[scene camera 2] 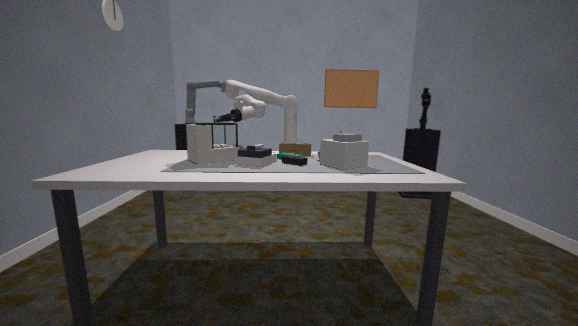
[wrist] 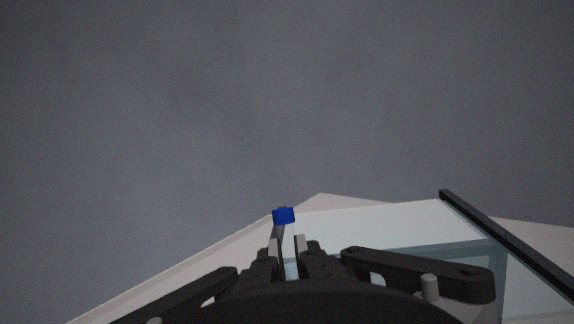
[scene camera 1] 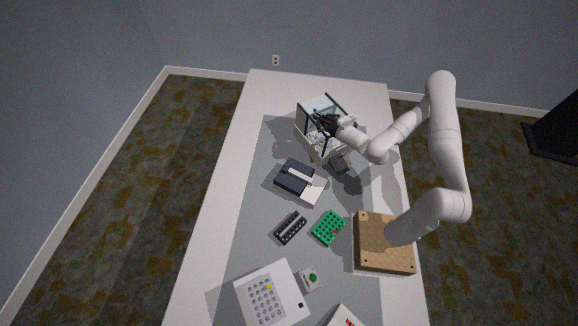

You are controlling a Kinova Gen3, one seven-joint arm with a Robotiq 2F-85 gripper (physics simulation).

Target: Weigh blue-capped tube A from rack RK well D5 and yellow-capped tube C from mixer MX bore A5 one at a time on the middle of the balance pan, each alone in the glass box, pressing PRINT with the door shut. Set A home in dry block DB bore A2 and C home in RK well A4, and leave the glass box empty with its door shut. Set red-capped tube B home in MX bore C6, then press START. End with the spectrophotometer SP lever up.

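Frame: origin at the arm's base, x ahead, y left, z up, level; millimetres.
Seen in the pictures: gripper, fingertip midpoint: (scene camera 2: 214, 121) (wrist: 289, 252) (scene camera 1: 314, 114); arm's base at its link origin: (scene camera 2: 290, 143) (scene camera 1: 395, 234).
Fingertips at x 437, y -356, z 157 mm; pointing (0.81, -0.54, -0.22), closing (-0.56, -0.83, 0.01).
Observation:
Offsets run from my fingertips to a thing's top centre. "spot": to the spot under its first point.
My gripper (scene camera 1: 317, 118) (scene camera 2: 218, 120) (wrist: 289, 252) is shut on blue-capped tube A {dx -3, dy +2, dz +29 mm} (scene camera 1: 315, 110) (scene camera 2: 214, 118) (wrist: 283, 216); its cap sticks out beyond the fingertips. The tube is near the top rim of the balance's glass box {spot: dx -81, dy +99, dz -88 mm} (scene camera 2: 237, 136); whether any of it is inside is unclear. The balance {dx -82, dy -12, dz -3 mm} (scene camera 2: 199, 145) has a pale body. The pan is largely hidden in scene camera 1, and the door's state is unclear. Yellow-capped tube C {dx -44, dy +684, dz -43 mm} (scene camera 1: 268, 286) (scene camera 2: 341, 132) stands in the mixer {dx -89, dy +678, dz -56 mm} (scene camera 1: 296, 294) (scene camera 2: 345, 154). Red-capped tube B {dx -213, dy +410, dz -172 mm} (scene camera 1: 335, 231) (scene camera 2: 293, 150) stands in the green rack {dx -190, dy +390, dz -196 mm} (scene camera 1: 320, 239).
A navy and white device {dx -25, dy +239, dz -124 mm} (scene camera 1: 295, 177) (scene camera 2: 256, 155) stands beside the balance. A black block {dx -41, dy +441, dz -178 mm} (scene camera 1: 290, 228) (scene camera 2: 294, 161) lies beside the green rack. A small box with a green button {dx -171, dy +601, dz -151 mm} (scene camera 1: 313, 277) stands by the mixer. The arm's wooden base (scene camera 1: 382, 260) is at the right.

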